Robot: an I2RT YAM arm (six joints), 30 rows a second.
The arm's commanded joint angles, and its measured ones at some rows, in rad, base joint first. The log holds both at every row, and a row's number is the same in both.
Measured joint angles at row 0: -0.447, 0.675, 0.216, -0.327, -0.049, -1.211
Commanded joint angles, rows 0 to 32: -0.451, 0.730, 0.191, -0.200, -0.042, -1.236; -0.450, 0.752, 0.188, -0.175, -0.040, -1.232; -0.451, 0.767, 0.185, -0.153, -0.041, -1.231; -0.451, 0.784, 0.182, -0.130, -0.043, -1.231; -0.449, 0.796, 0.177, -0.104, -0.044, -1.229; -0.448, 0.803, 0.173, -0.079, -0.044, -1.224; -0.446, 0.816, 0.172, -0.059, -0.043, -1.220; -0.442, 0.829, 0.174, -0.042, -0.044, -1.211; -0.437, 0.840, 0.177, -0.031, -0.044, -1.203; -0.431, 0.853, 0.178, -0.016, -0.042, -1.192; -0.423, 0.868, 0.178, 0.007, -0.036, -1.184; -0.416, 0.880, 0.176, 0.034, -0.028, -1.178; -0.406, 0.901, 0.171, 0.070, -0.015, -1.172; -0.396, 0.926, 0.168, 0.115, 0.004, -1.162; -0.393, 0.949, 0.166, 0.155, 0.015, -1.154; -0.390, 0.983, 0.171, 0.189, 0.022, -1.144; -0.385, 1.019, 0.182, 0.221, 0.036, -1.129; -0.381, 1.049, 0.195, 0.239, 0.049, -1.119; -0.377, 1.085, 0.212, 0.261, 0.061, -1.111; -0.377, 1.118, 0.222, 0.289, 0.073, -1.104; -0.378, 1.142, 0.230, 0.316, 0.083, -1.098; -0.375, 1.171, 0.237, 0.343, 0.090, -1.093; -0.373, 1.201, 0.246, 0.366, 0.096, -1.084; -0.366, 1.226, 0.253, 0.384, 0.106, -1.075; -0.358, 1.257, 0.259, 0.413, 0.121, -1.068; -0.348, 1.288, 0.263, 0.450, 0.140, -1.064; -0.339, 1.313, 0.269, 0.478, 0.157, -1.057; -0.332, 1.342, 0.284, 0.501, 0.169, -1.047; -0.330, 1.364, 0.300, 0.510, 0.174, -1.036; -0.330, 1.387, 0.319, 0.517, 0.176, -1.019; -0.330, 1.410, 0.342, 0.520, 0.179, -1.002; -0.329, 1.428, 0.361, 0.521, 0.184, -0.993; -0.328, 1.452, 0.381, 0.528, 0.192, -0.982
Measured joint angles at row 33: -0.332, 1.414, 0.332, 0.470, 0.150, -1.045
